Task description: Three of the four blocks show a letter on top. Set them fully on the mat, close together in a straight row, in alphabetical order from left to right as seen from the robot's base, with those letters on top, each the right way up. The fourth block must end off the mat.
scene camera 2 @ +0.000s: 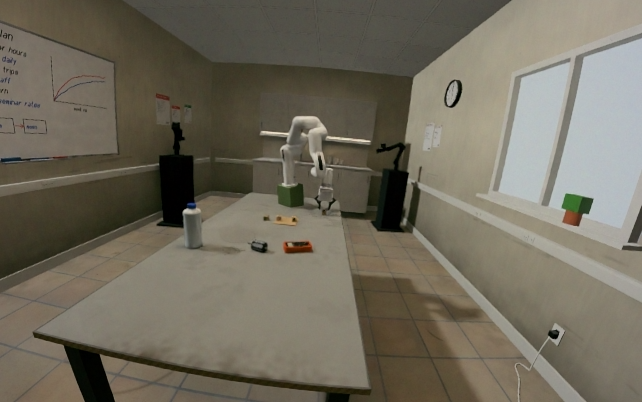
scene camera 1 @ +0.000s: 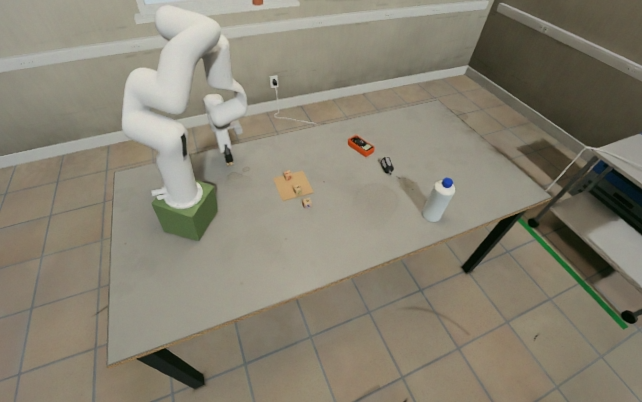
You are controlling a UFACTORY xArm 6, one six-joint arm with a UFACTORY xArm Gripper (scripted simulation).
Labels:
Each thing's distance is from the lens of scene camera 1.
white bottle [scene camera 1: 442, 192]: 116 cm

